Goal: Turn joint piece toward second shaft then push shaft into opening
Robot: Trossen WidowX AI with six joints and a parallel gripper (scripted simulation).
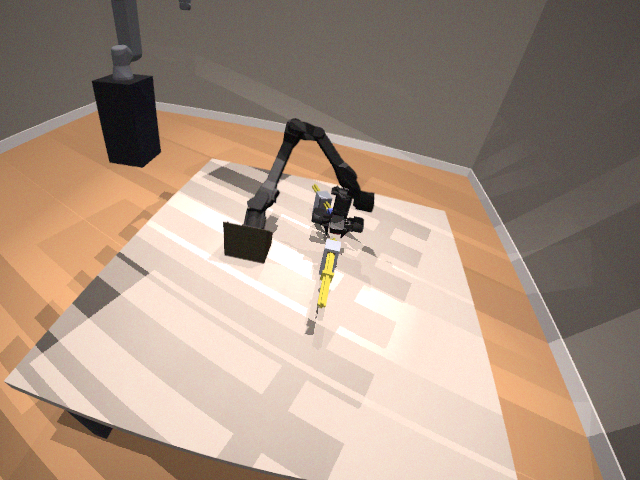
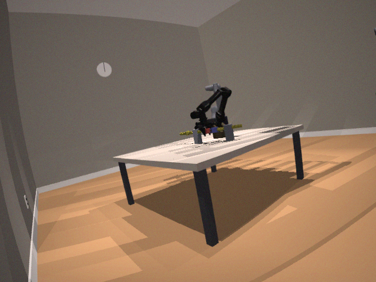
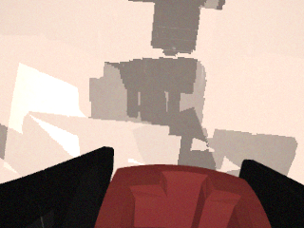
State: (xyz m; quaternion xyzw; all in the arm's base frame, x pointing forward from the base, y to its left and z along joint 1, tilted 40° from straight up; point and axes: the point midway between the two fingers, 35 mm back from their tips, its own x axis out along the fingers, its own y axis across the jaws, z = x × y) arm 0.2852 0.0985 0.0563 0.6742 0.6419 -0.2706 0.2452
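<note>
My gripper tip is 40 mm below the red joint piece and 10 mm to the right of it.
</note>
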